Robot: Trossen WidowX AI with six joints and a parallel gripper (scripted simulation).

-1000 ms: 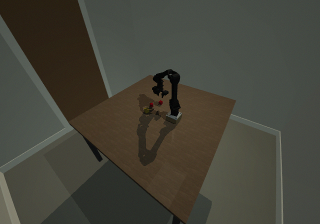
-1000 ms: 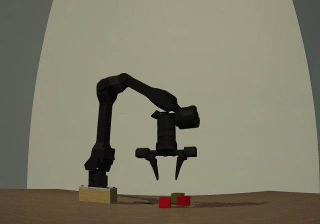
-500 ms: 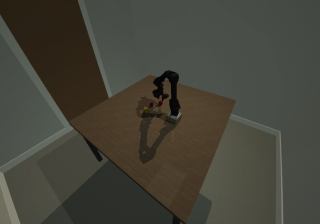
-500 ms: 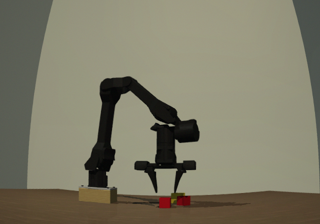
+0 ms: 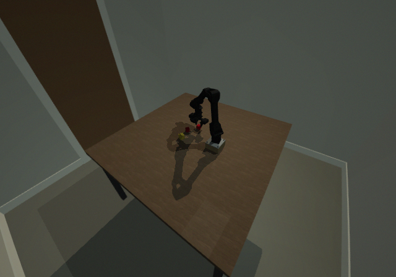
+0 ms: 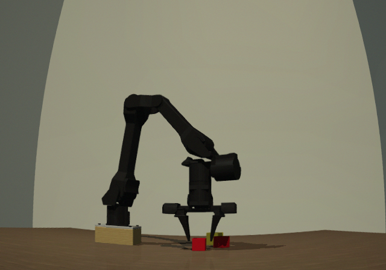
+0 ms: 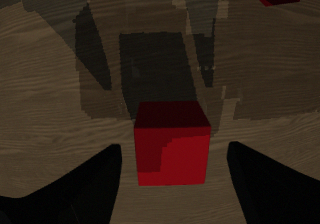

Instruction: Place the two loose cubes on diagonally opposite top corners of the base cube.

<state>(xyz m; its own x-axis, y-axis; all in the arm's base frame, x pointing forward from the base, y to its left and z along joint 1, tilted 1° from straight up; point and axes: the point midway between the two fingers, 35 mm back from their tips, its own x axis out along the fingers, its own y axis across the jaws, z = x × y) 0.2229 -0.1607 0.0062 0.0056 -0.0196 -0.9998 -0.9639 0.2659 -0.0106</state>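
The yellow base cube lies 8 cm ahead of my gripper tip and 19 cm to the left of it. The rest, counted from my gripper tip: red cube: 1 cm below.
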